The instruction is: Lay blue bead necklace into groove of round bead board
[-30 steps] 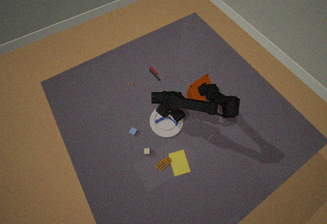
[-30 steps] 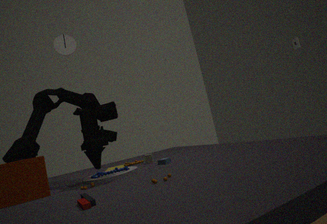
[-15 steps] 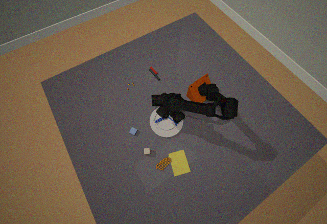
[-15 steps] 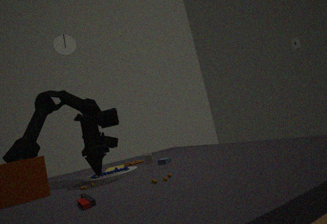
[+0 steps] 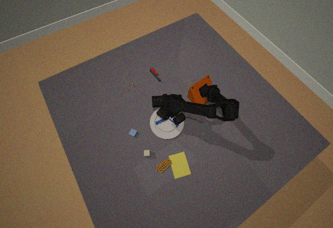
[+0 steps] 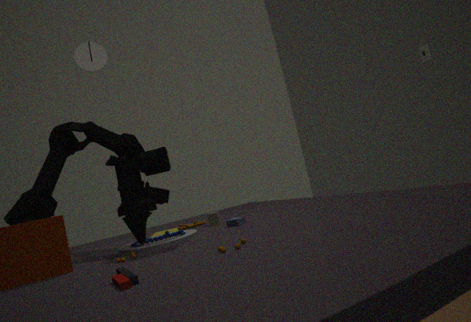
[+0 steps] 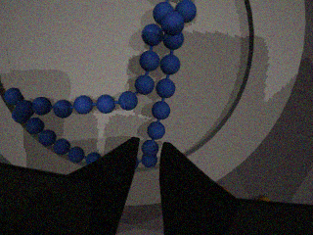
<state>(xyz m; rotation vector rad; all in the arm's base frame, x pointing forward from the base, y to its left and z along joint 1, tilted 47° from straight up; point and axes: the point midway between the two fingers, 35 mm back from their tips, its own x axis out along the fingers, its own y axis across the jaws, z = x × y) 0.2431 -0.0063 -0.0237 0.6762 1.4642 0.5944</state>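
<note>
Now: the round white bead board 5 cm ahead of my gripper tip, 2 cm to the left of it and 1 cm below it. Round my gripper tip: cream cube (24 cm ahead, 10 cm to the left); yellow sheet (14 cm ahead, 25 cm to the left, 1 cm below); light blue cube (24 cm ahead, 5 cm to the right, 1 cm below).
</note>
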